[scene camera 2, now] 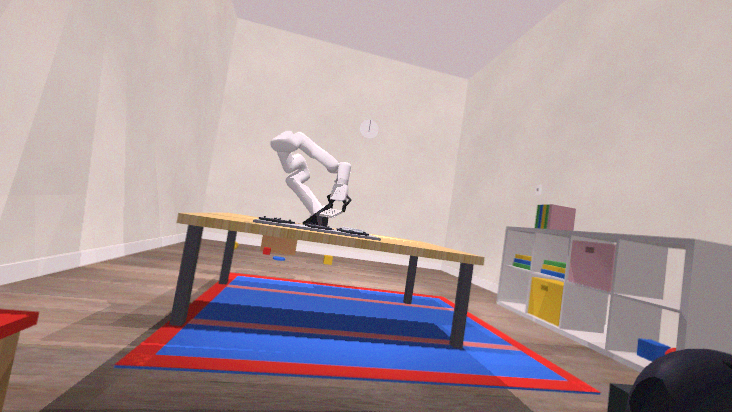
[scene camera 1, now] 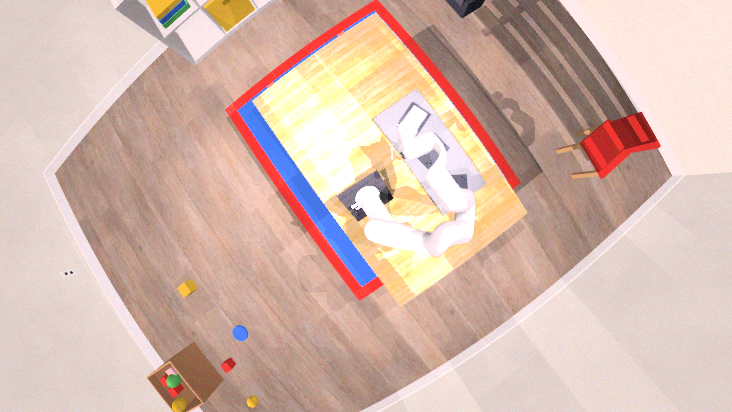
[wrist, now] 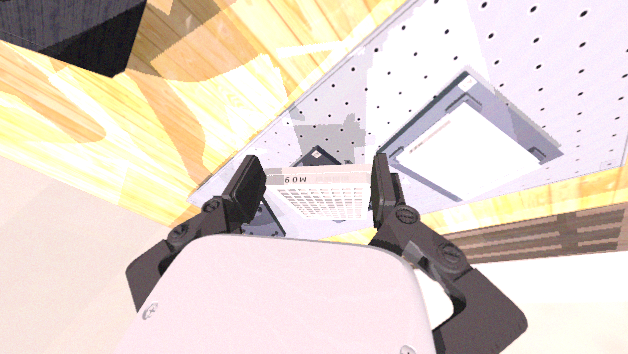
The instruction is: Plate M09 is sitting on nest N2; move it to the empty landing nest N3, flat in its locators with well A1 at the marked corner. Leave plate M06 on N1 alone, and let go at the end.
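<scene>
My gripper (scene camera 2: 333,209) (wrist: 314,168) is shut on plate M09 (scene camera 2: 330,212) (wrist: 327,199), a white well plate held by its sides above the grey perforated board (scene camera 1: 387,121) (wrist: 415,75). The plate looks tilted in scene camera 2; the arm hides it in scene camera 1. Nest N2 (scene camera 1: 428,160) (wrist: 316,151) shows partly behind the plate in the wrist view, with a corner label. Nest N3 (scene camera 1: 461,179) (wrist: 270,222) is bare and partly hidden by a finger. White plate M06 (scene camera 1: 417,113) (scene camera 2: 353,230) (wrist: 462,150) sits on nest N1 (wrist: 515,117).
The board lies on a wooden table (scene camera 1: 327,92) (scene camera 2: 420,246) (wrist: 200,40). The white arm (scene camera 1: 448,186) (scene camera 2: 320,150) reaches over the board from its dark base block (scene camera 1: 349,197) (wrist: 112,55). A shelf unit (scene camera 2: 589,235) and a red chair (scene camera 1: 607,148) stand away from the table.
</scene>
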